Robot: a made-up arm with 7 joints. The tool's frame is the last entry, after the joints. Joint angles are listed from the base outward. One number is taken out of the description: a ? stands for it. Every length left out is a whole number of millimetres.
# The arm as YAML. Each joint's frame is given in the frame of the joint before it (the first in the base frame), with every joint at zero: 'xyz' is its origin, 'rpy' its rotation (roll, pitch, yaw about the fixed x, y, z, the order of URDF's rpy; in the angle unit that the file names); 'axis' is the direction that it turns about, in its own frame. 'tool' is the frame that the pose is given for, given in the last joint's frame.
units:
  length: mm
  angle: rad
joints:
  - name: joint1
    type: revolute
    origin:
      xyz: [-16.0, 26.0, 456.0]
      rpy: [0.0, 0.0, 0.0]
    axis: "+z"
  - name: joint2
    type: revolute
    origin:
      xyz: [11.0, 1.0, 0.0]
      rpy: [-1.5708, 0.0, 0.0]
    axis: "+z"
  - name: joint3
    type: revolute
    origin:
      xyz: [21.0, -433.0, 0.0]
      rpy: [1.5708, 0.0, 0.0]
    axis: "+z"
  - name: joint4
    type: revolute
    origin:
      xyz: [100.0, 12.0, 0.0]
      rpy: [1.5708, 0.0, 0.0]
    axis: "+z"
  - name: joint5
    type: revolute
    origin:
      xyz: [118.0, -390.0, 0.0]
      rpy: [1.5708, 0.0, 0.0]
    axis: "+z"
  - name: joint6
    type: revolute
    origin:
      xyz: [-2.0, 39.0, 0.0]
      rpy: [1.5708, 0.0, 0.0]
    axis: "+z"
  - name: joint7
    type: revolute
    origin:
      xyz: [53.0, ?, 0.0]
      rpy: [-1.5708, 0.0, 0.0]
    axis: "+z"
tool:
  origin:
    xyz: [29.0, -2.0, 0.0]
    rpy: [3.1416, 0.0, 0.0]
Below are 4 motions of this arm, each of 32 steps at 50 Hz.
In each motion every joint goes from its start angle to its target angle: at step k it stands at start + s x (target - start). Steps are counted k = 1, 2, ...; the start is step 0. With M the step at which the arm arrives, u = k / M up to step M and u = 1 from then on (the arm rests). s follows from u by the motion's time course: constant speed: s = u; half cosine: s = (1 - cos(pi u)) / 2; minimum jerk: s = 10 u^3 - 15 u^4 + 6 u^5.
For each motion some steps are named. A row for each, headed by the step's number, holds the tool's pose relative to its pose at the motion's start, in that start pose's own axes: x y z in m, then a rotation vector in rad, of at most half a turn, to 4 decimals.
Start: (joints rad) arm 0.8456 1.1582 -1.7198 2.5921 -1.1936 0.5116 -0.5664
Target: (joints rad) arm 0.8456 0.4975 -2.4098 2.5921 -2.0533 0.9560 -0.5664
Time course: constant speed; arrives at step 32
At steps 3, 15, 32:
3: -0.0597 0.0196 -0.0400 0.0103 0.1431 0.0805
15: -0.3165 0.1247 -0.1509 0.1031 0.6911 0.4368
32: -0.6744 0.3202 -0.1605 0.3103 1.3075 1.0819

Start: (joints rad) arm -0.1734 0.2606 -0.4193 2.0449 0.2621 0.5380 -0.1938
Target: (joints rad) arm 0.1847 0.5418 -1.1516 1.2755 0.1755 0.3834 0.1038
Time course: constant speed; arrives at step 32
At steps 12, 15, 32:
12: -0.1443 -0.0462 -0.1194 -0.2110 0.2922 -0.0594
15: -0.1815 -0.0605 -0.1363 -0.2707 0.3562 -0.0727
32: -0.3665 -0.1508 -0.1358 -0.6519 0.6322 -0.1481

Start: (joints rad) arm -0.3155 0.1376 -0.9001 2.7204 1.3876 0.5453 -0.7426
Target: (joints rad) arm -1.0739 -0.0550 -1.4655 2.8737 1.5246 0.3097 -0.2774
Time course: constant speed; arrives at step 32
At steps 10, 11, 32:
10: 0.1052 -0.0544 0.0997 -0.2883 -0.1512 0.1407
11: 0.1156 -0.0559 0.1102 -0.3139 -0.1681 0.1567
32: 0.2881 0.0535 0.2945 -0.6979 -0.5502 0.5782

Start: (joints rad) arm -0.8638 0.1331 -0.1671 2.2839 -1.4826 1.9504 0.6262
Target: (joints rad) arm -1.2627 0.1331 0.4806 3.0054 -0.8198 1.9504 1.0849
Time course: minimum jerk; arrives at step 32
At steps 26, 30, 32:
26: -0.0079 -0.2210 -0.0887 0.9513 0.5331 -0.6587
30: -0.0111 -0.2304 -0.0958 0.9982 0.5643 -0.6849
32: -0.0113 -0.2308 -0.0961 1.0004 0.5658 -0.6861

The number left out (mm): 70.0
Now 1 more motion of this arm.
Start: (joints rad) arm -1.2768 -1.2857 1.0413 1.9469 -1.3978 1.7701 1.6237
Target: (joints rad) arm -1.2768 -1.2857 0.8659 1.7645 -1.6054 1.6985 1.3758
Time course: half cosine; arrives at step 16
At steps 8, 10, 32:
8: -0.0232 0.0194 -0.0347 -0.0591 -0.1441 0.1790
10: -0.0326 0.0258 -0.0492 -0.0851 -0.1953 0.2514
32: -0.0483 0.0347 -0.0741 -0.1304 -0.2728 0.3723

